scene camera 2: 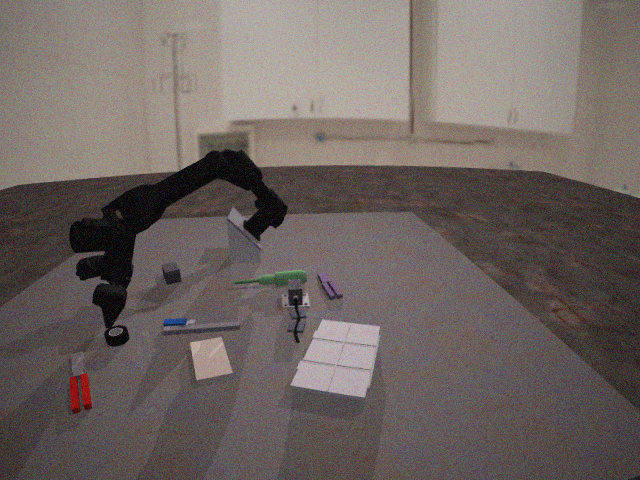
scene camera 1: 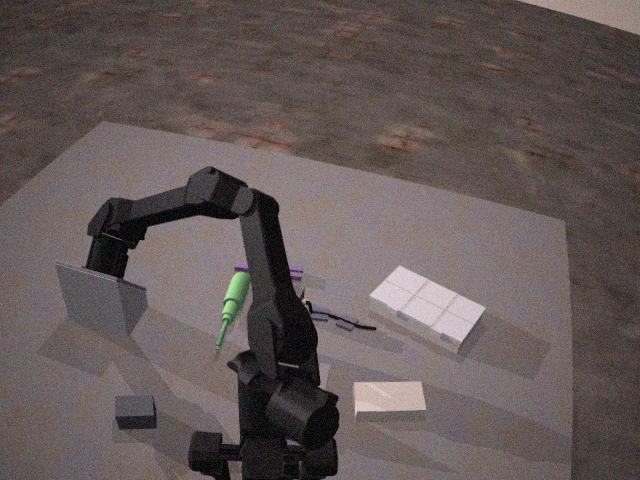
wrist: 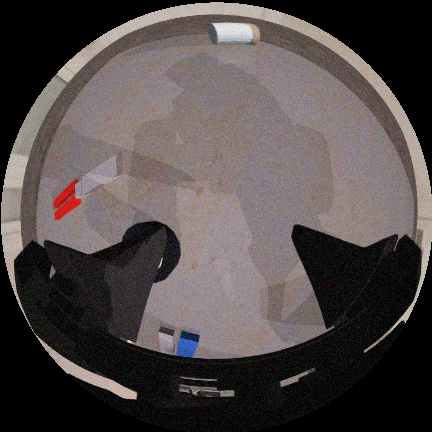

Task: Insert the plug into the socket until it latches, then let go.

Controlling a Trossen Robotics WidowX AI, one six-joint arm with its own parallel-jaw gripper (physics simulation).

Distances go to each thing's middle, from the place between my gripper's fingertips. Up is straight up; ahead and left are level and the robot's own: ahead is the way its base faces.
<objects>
Now: hand 60 mm short of the black tape roll (wrist: 171,253), 30 mm to the right of it and 10 mm above it. From my hand the other things lie so: dark cube (scene camera 1: 138,411): 230 mm behind, 90 mm to the left; then pale jar with tan lid (wrist: 219,32): 50 mm ahead, 320 mm to the right, 10 mm above; then tan block (scene camera 1: 372,399): 140 mm ahead, 240 mm to the left, 10 mm below.
</objects>
